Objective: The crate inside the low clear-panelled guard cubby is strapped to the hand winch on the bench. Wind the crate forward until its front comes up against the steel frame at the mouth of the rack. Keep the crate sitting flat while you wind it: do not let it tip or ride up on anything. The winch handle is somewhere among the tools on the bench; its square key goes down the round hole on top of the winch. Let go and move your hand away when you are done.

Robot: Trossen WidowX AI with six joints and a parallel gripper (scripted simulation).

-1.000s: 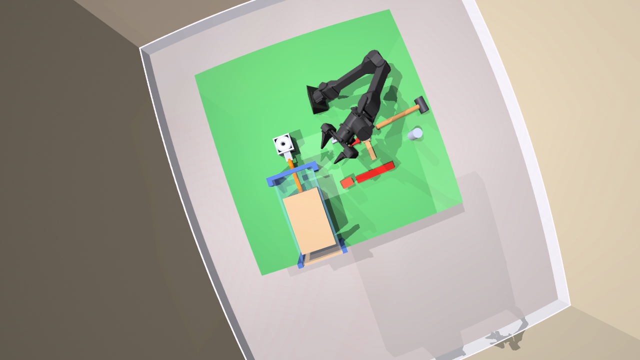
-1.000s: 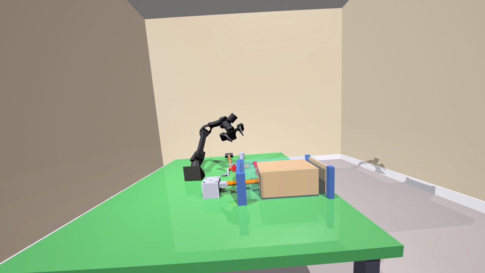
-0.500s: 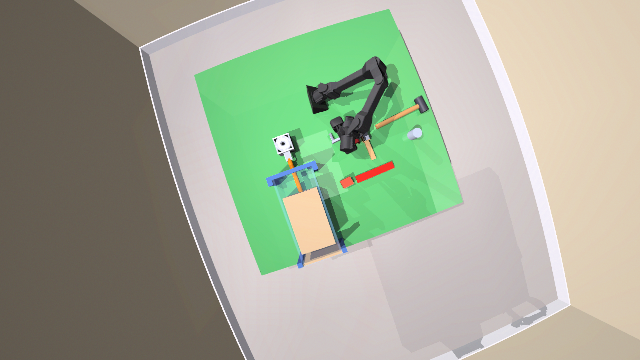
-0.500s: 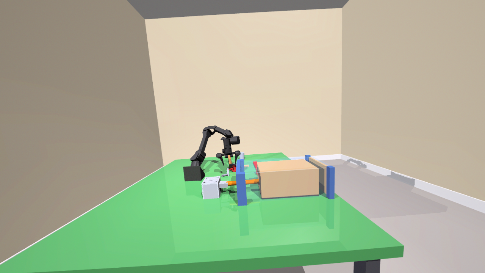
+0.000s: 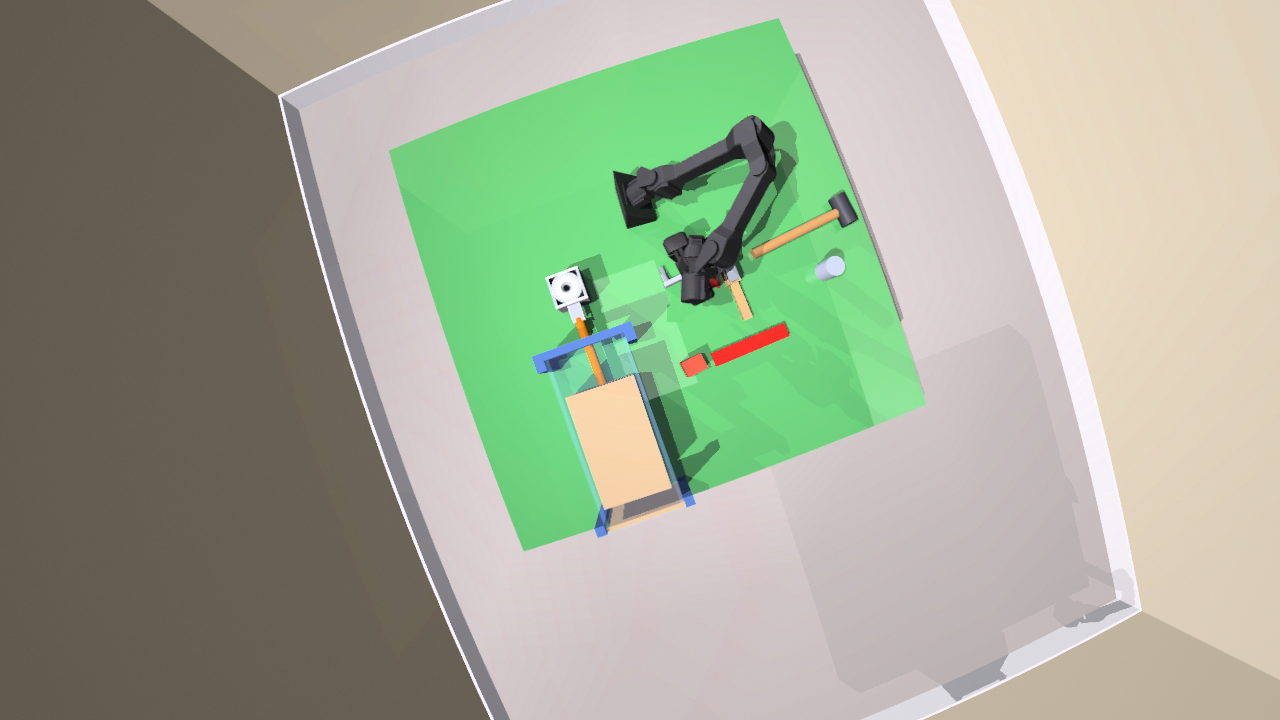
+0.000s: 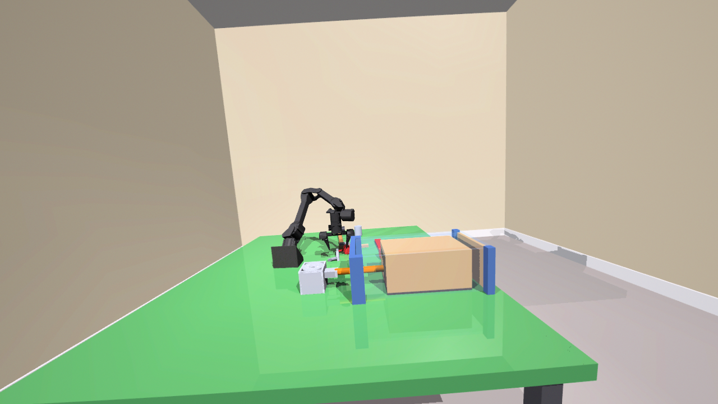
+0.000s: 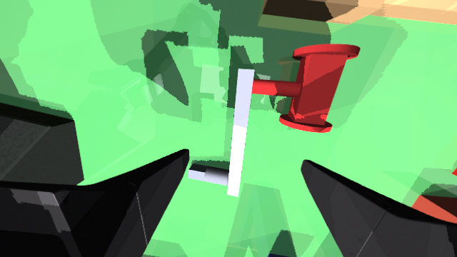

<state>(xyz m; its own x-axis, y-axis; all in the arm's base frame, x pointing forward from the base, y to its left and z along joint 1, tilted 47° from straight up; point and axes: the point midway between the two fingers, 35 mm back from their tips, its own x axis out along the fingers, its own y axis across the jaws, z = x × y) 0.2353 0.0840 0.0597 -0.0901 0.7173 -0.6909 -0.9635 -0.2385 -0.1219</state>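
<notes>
Now: gripper tip 30 mm above the winch handle and 20 mm to the right of it. Also, from my gripper tip: brush: 140 mm to the left, 50 mm ahead, 20 mm below; long red bar: 220 mm ahead, 150 mm to the left, 40 mm below; red knob: 60 mm to the left, 30 mm below, 20 mm ahead.
</notes>
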